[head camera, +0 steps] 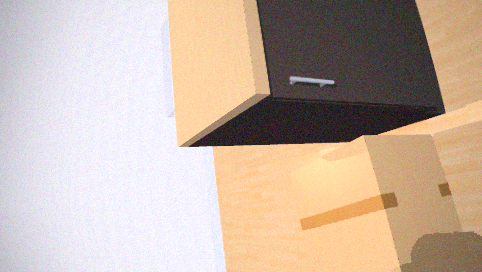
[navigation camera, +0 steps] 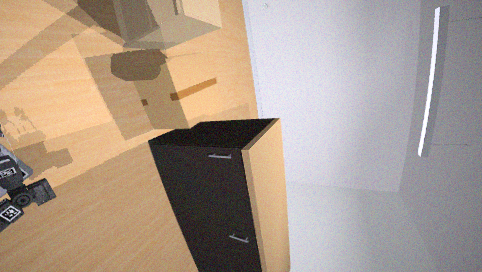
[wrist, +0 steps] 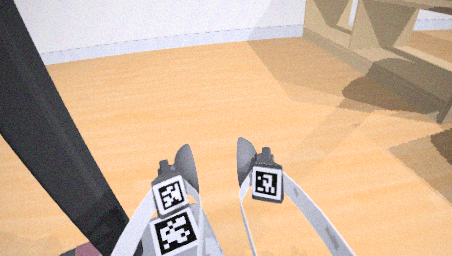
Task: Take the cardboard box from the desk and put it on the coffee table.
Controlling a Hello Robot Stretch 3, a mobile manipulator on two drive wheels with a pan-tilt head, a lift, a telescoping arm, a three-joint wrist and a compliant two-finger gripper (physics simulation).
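Places are measured from the robot's base along level axes (x ahead, y left, z up), in centimetres.
Where they show: gripper, fingertip midpoint: (wrist: 215,158).
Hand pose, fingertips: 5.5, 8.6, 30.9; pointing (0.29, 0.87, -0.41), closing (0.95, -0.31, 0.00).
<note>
After its pixels a point has its place, as x, y, z.
My gripper (wrist: 215,158) {5.5, 8.5, 30.9} is open and empty, above the wooden floor in the wrist view. A large cardboard box (head camera: 417,172) {76.9, -30.4, 17.5} (navigation camera: 162,107) {77.3, -28.3, 21.5} with brown tape strips stands on the floor beyond a dark cabinet, partly in shade. Whether it is the task's box I cannot tell; no box on a desk shows. I cannot make out the desk or the coffee table in these views.
The tall cabinet (head camera: 350,50) {53.5, -61.9, 54.8} (navigation camera: 200,200) {45.7, -85.1, 47.3} has dark doors, metal handles and light wood sides. A light wood shelf unit (navigation camera: 185,32) {108.4, 9.9, 41.6} (wrist: 314,25) {134.8, 127.5, 8.6} stands beyond the box and at the wrist view's upper right. A dark post (wrist: 50,115) crosses the wrist view's left side. White walls border the floor.
</note>
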